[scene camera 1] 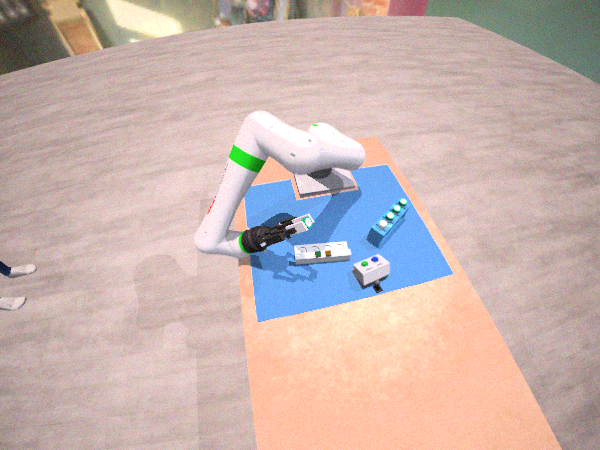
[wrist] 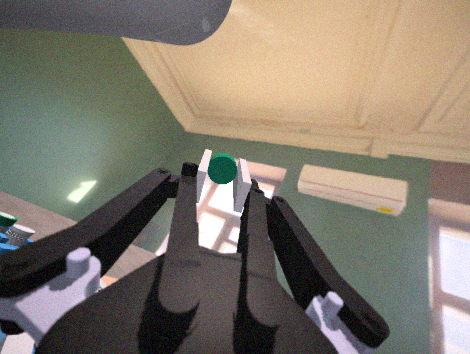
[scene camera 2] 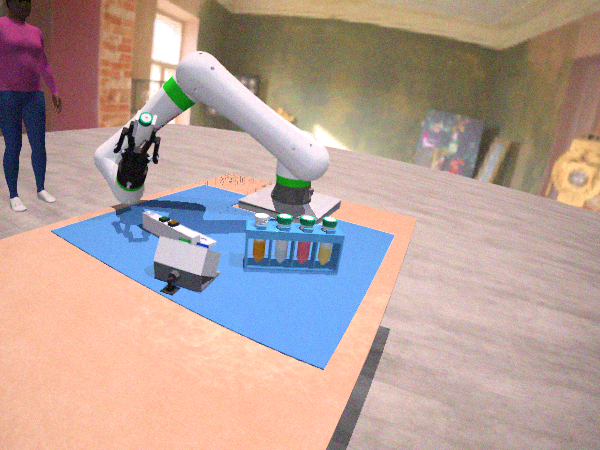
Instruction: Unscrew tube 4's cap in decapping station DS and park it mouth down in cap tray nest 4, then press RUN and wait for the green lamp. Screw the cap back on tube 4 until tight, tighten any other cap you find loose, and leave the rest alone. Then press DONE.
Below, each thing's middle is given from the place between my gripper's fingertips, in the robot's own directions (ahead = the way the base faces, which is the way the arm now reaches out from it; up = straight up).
My gripper is now 120 mm short of the button box (scene camera 2: 192, 266), 220 mm to the right of it and 270 mm above it.
